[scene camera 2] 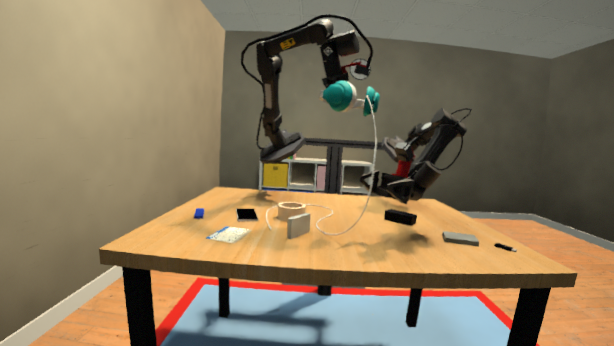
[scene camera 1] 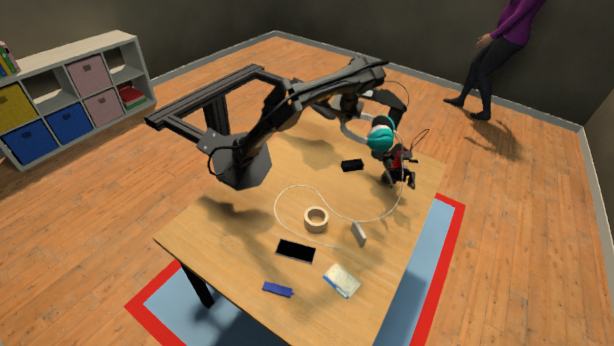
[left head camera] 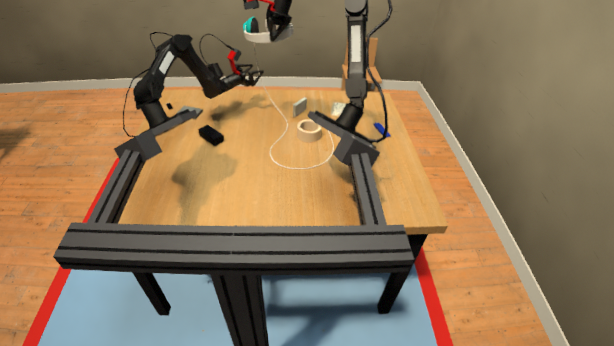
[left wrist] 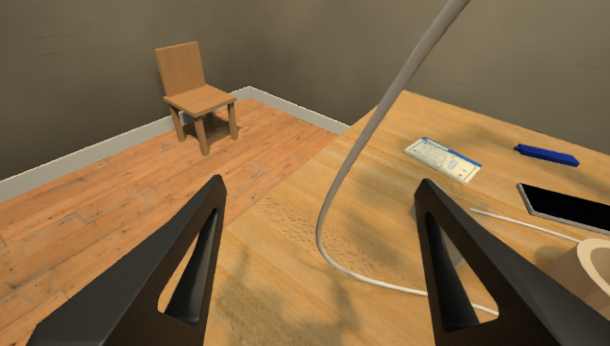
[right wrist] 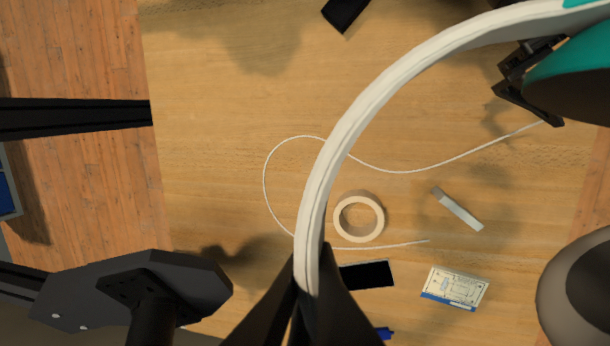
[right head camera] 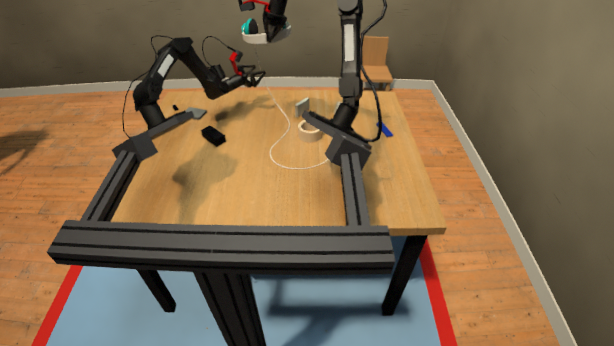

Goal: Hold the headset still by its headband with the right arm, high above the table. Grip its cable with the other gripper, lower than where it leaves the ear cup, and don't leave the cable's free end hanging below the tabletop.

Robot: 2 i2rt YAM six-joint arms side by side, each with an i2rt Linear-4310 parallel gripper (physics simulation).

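Places are measured from the left arm's base along level axes (x ahead, y left, z up), in centimetres.
Where they show: left gripper, fingertip midpoint: [scene camera 2: 373, 182] [scene camera 1: 403, 188] [left head camera: 257, 68] [left wrist: 320, 183] [right head camera: 260, 69]; right gripper, fingertip midpoint: [scene camera 1: 342, 122] [left head camera: 271, 40] [right wrist: 315, 252] [right head camera: 268, 41]; left arm's base at its link origin: [scene camera 1: 319, 102]; right arm's base at its link origin: [scene camera 2: 281, 145] [scene camera 1: 241, 160] [left head camera: 343, 128] [right wrist: 158, 300] [right head camera: 338, 128].
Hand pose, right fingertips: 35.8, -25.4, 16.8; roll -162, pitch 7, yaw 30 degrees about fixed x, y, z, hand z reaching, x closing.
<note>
Things, the pixels of their top centre, and the offset from my right fingertips, as dx, dy, dz. "*": a spot on its surface instead.
- headset at its top centre: [scene camera 2: 348, 85] [scene camera 1: 370, 117] [left head camera: 268, 18] [right head camera: 265, 19] +8.4, +3.8, +5.0
- cable at a spot on its surface: [left wrist: 345, 165] * +23.9, +14.3, -21.6
- tape roll at its top centre: [right wrist: 358, 219] [scene camera 2: 292, 205] [right head camera: 310, 126] [left head camera: 309, 126] [scene camera 1: 316, 215] +5.6, -14.1, -36.9
- upright grey box at its top centre: [right wrist: 461, 213] [scene camera 2: 299, 215] [scene camera 1: 359, 229] [left head camera: 299, 101] [right head camera: 302, 101] +22.2, -6.1, -35.7
- phone at its top centre: [left wrist: 577, 209] [right wrist: 358, 277] [scene camera 2: 246, 213] [scene camera 1: 295, 250] +10.6, -29.5, -40.9
- printed card at its top centre: [left wrist: 442, 158] [right wrist: 454, 288] [scene camera 2: 230, 233] [scene camera 1: 341, 279] [left head camera: 341, 109] +30.6, -24.5, -41.6
- blue marker at its top centre: [left wrist: 545, 152] [right wrist: 370, 336] [scene camera 2: 199, 212] [scene camera 1: 278, 289] [right head camera: 384, 128] [left head camera: 381, 128] +18.5, -44.3, -40.7
- black box at its top centre: [scene camera 2: 400, 212] [left head camera: 210, 131] [right head camera: 212, 132] [scene camera 1: 353, 162] -7.4, +24.6, -38.2
- grey slab at its top centre: [scene camera 2: 460, 236] [left head camera: 189, 110] [right head camera: 193, 112] +8.0, +42.9, -40.2
- small black stick at its top centre: [scene camera 2: 505, 246] +11.2, +55.8, -40.9
The headset [left head camera: 257, 37] [scene camera 1: 381, 139] [scene camera 2: 339, 96] hangs high above the table [scene camera 2: 320, 276]. My right gripper [right wrist: 315, 252] is shut on its white headband [right wrist: 345, 131]. The white cable [scene camera 2: 374, 145] [scene camera 1: 400, 192] [left head camera: 273, 103] drops from a teal ear cup to the tabletop and curves around the tape roll. Its free end [right wrist: 427, 241] lies on the tabletop. My left gripper [left head camera: 258, 77] [left wrist: 320, 183] is open and empty, well below the headset and above the table. In the left wrist view the cable [left wrist: 345, 165] appears between the fingertips, touching neither; its exact depth is unclear.
The tape roll [scene camera 1: 316, 220], an upright grey box [scene camera 2: 298, 225], a phone [scene camera 1: 295, 251], a printed card [scene camera 1: 342, 280] and a blue marker [scene camera 1: 278, 289] lie on the table. A black box [scene camera 2: 400, 217], a grey slab [scene camera 2: 460, 238] and a small black stick [scene camera 2: 505, 247] lie on the left arm's side.
</note>
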